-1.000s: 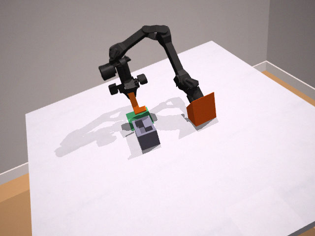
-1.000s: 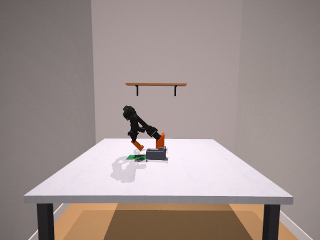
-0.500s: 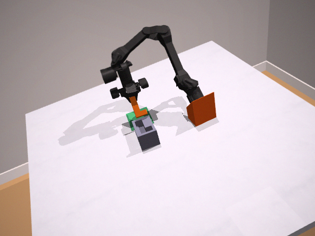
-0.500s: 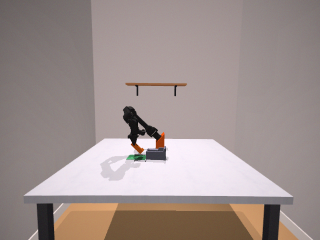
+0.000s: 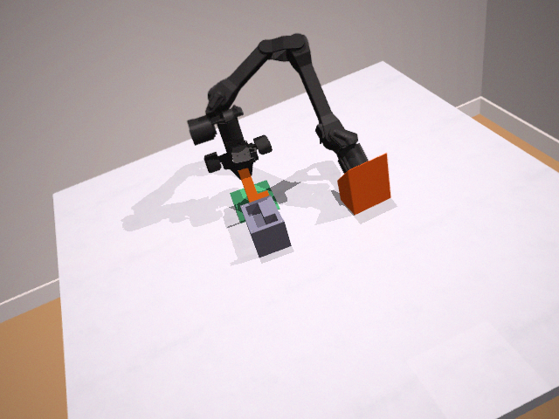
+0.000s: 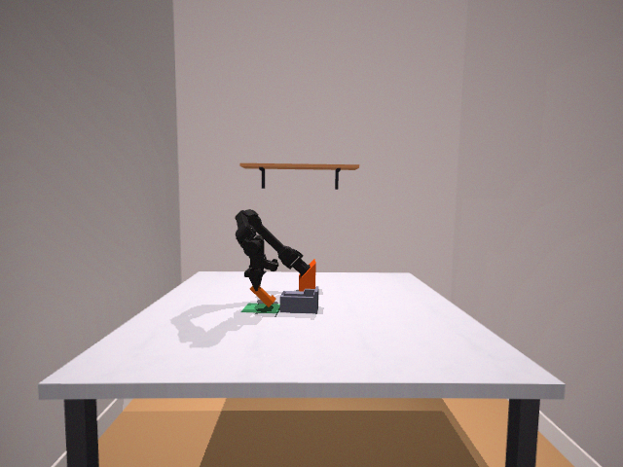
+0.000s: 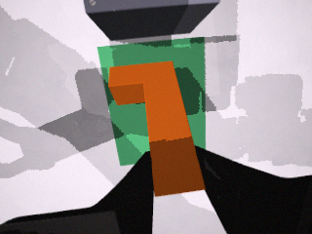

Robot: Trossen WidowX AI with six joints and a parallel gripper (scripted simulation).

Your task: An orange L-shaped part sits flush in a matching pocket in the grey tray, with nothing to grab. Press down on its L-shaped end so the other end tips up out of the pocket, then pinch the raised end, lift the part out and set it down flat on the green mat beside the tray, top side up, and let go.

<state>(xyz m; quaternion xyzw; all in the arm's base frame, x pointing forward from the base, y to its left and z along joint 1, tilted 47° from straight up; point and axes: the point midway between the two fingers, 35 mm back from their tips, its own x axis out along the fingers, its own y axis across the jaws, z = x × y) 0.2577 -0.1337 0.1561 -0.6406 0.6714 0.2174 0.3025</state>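
The orange L-shaped part lies 3 cm to the left of my gripper tip, 3 cm below it and 1 cm behind it. Round my gripper tip: green mat (9 cm below, 2 cm to the left).
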